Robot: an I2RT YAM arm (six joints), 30 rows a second.
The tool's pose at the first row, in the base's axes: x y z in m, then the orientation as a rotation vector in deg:
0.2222, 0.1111, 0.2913, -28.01, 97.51, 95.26
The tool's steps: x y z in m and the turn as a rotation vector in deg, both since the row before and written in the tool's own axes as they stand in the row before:
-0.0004, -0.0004, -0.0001, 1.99, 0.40, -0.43
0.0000, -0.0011, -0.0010, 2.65, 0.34, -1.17
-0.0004, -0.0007, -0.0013, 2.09, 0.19, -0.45
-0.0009, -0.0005, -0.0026, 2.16, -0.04, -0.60
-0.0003, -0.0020, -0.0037, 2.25, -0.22, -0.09
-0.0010, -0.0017, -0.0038, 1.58, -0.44, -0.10
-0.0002, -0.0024, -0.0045, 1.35, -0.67, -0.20
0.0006, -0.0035, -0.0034, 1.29, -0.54, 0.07
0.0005, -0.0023, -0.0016, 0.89, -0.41, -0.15
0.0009, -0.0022, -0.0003, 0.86, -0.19, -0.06
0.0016, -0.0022, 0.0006, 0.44, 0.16, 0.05
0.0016, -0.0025, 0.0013, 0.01, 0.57, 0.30
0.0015, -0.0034, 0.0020, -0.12, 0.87, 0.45
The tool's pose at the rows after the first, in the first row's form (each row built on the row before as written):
0.2227, 0.1109, 0.2913, -27.76, 99.07, 93.11
0.2232, 0.1098, 0.2905, -27.72, 100.64, 89.80
0.2236, 0.1083, 0.2903, -27.23, 102.01, 87.50
0.2238, 0.1055, 0.2907, -26.63, 103.15, 85.01
0.2242, 0.1014, 0.2898, -25.41, 104.41, 82.77
0.2247, 0.0971, 0.2897, -24.35, 105.03, 81.16
0.2248, 0.0921, 0.2886, -23.32, 105.26, 79.69
0.2254, 0.0879, 0.2862, -22.19, 105.66, 78.47
0.2259, 0.0857, 0.2845, -21.56, 105.81, 77.49
0.2266, 0.0848, 0.2824, -21.03, 106.15, 76.61
0.2273, 0.0848, 0.2797, -20.87, 106.57, 76.22
0.2284, 0.0853, 0.2767, -21.01, 107.17, 76.44
0.2304, 0.0860, 0.2731, -21.31, 108.00, 76.90

